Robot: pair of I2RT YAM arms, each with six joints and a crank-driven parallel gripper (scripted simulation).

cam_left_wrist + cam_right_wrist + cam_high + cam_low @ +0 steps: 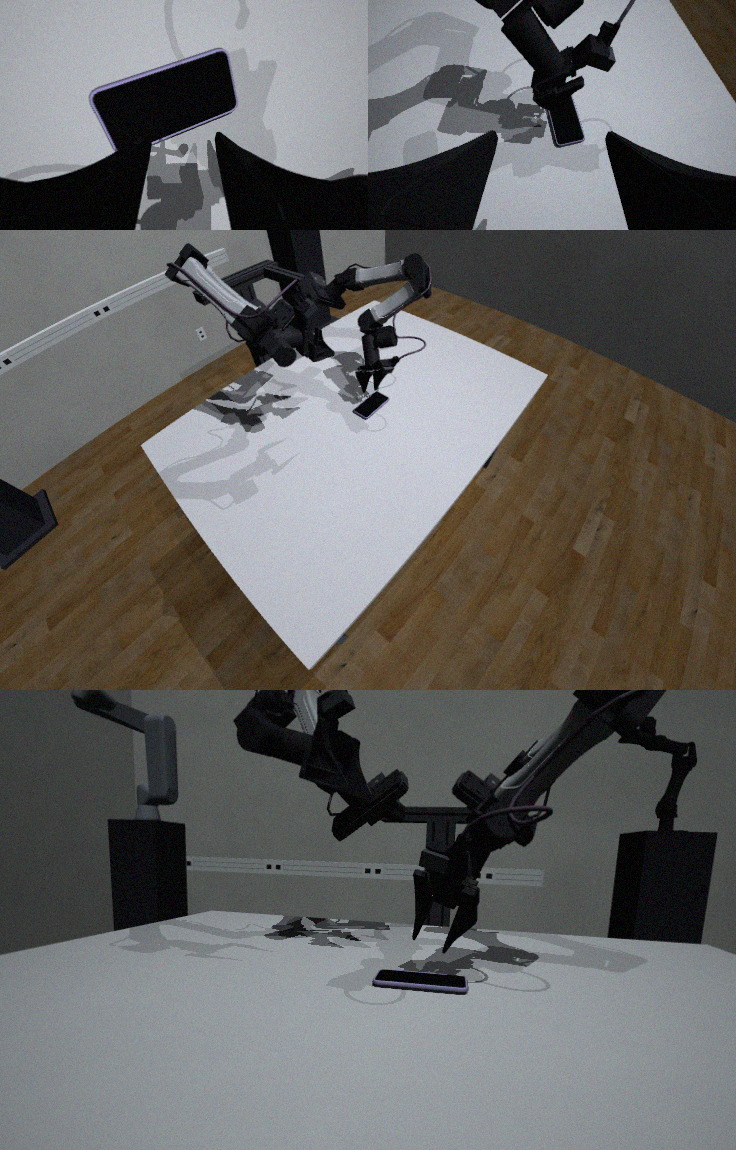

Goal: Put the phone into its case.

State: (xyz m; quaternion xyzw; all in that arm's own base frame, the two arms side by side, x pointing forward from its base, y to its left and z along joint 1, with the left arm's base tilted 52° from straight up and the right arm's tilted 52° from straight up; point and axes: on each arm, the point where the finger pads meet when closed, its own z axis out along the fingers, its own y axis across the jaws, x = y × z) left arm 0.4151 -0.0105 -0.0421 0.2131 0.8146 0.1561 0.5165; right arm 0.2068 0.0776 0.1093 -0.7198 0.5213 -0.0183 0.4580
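Right now the phone is 6 cm below my left hand, 2 cm ahead of it and 1 cm to the right of it.
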